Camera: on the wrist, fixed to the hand. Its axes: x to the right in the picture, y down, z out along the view.
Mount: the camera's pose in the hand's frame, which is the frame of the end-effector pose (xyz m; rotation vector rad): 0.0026 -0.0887 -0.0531 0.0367 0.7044 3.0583
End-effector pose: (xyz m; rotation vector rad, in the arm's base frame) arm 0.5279 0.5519 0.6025 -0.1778 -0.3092 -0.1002
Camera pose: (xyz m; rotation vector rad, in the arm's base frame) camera 0.5348 0.4548 0.5676 -0.3793 0.9120 2.8012
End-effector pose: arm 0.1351 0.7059 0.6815 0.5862 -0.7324 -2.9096
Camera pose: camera 0.1541 0.7604 0.5957 -0.0384 -0.3801 0.1723
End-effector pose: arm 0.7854 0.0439 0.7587 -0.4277 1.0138 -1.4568
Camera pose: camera 0.6899 0.0470 0.7983 1.3829 0.7461 1.3145
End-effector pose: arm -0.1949 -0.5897 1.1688 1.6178 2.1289 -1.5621
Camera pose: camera -0.2354 -0.5450 1.2528 2.0493 -1.3300 0.3406
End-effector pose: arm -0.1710 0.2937 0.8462 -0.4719 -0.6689 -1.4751
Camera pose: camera -0.2527 0.2512 0.7991 -0.2990 0.7660 1.3409
